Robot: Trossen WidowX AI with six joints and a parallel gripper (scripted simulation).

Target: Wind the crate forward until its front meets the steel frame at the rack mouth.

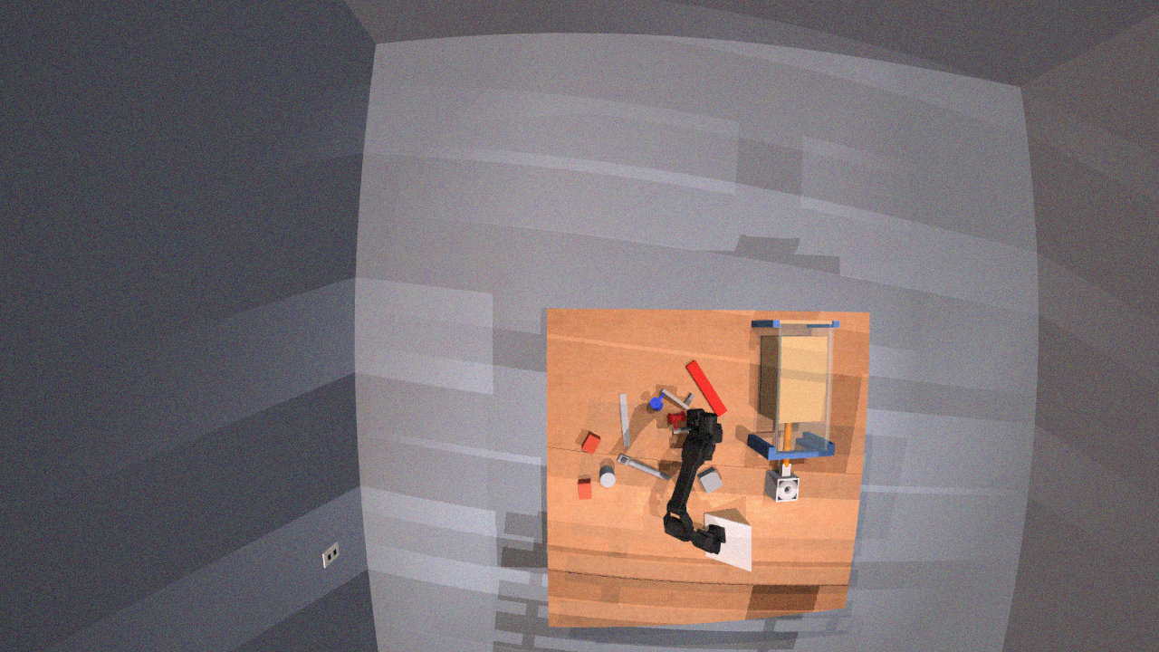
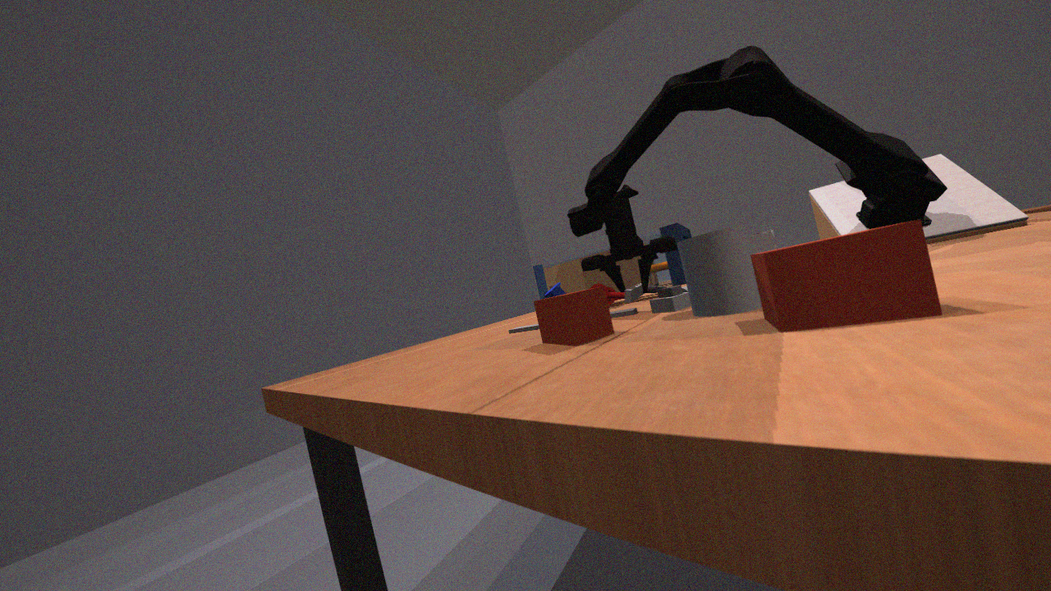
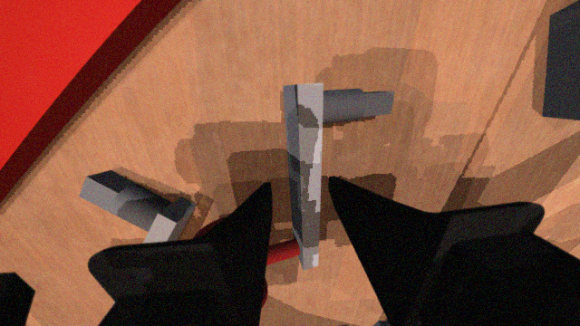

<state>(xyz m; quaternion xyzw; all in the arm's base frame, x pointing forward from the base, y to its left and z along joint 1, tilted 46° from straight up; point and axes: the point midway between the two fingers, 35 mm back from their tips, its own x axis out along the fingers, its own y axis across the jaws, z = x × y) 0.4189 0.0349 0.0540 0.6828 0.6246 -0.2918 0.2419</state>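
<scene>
Right now my gripper tip is 10 mm short of the red-knobbed crank, 10 mm to the right of it and 10 mm below it. Round my gripper tip: red bar 140 mm ahead, 80 mm to the right; blue-knobbed crank 130 mm ahead, 60 mm to the left, 10 mm above; red grip 40 mm ahead, 50 mm to the left, 10 mm above.
</scene>
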